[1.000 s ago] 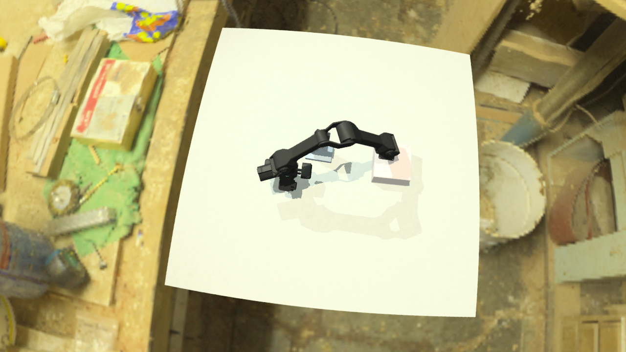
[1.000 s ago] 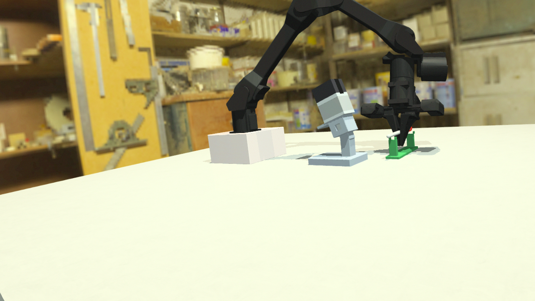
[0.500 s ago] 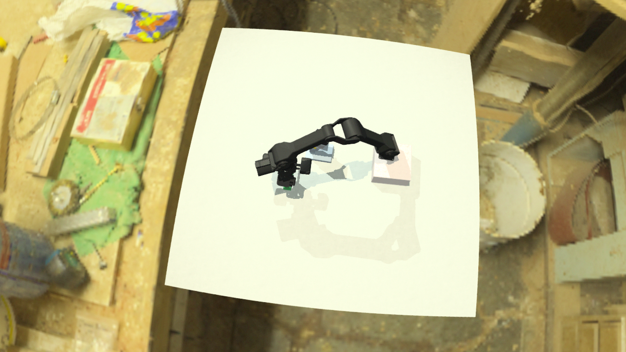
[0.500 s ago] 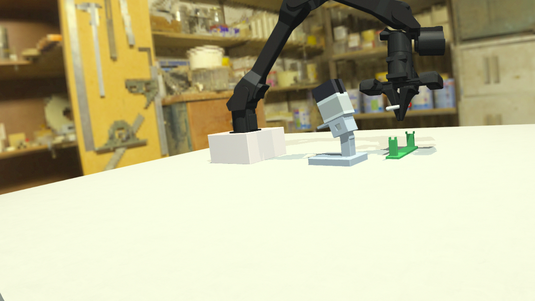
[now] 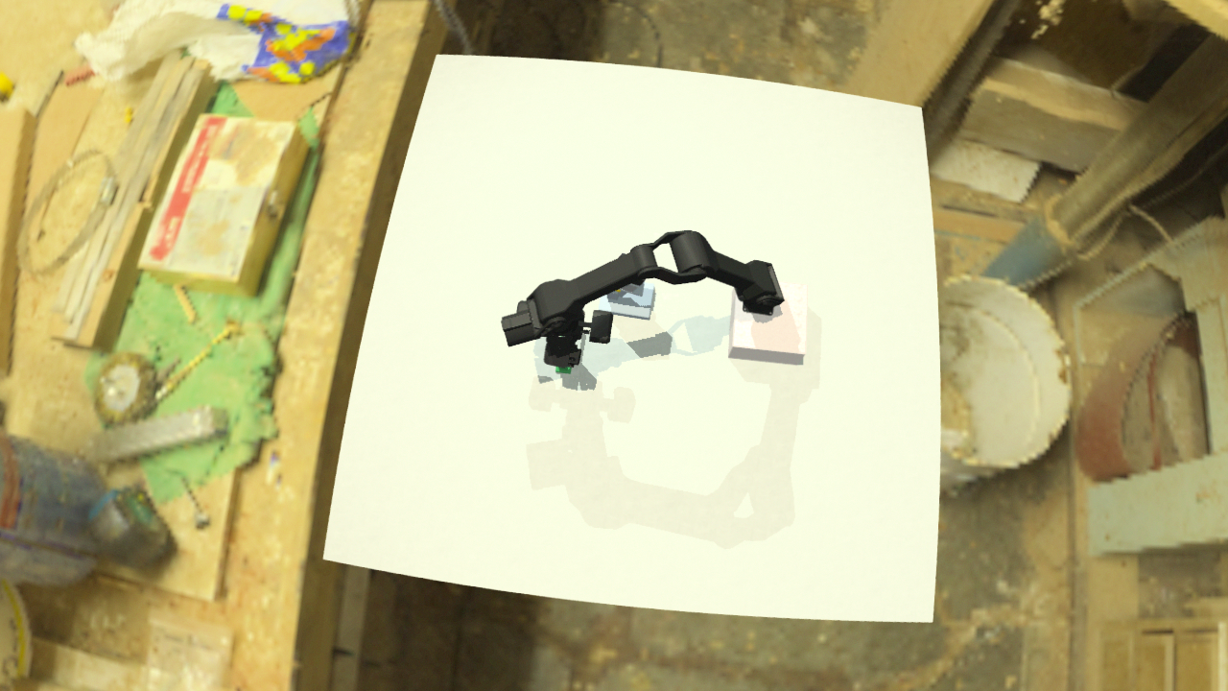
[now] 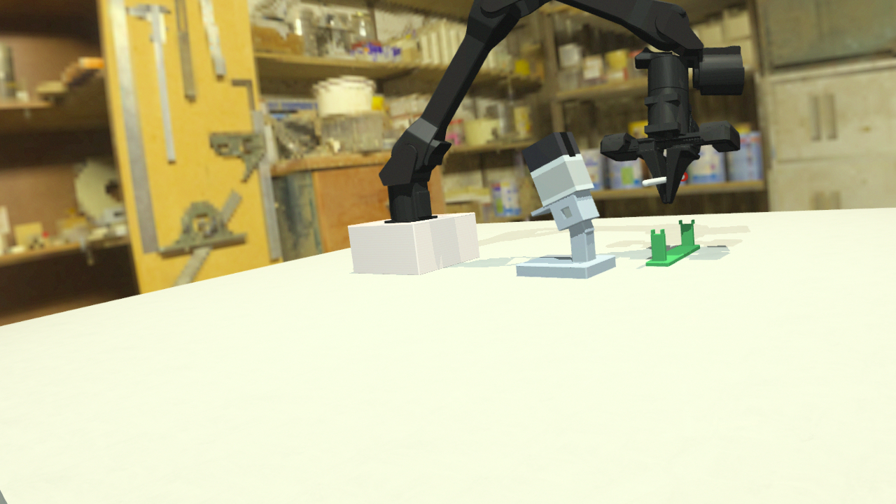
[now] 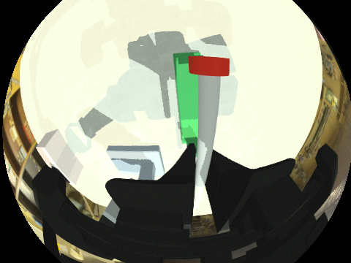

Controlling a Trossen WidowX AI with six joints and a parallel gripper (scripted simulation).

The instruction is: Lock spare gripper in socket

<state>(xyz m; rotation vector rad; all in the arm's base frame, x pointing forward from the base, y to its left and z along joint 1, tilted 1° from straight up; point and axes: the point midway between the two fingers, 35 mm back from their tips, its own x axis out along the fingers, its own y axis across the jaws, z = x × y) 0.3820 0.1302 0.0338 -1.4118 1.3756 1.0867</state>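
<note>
The green cradle lies 50 mm below my gripper tip and 10 mm to the left of it. From my gripper tip the other things lie so: spare gripper (110 mm to the right, 100 mm behind, 50 mm above); grey mount (110 mm to the right, 100 mm behind, 20 mm below).
</note>
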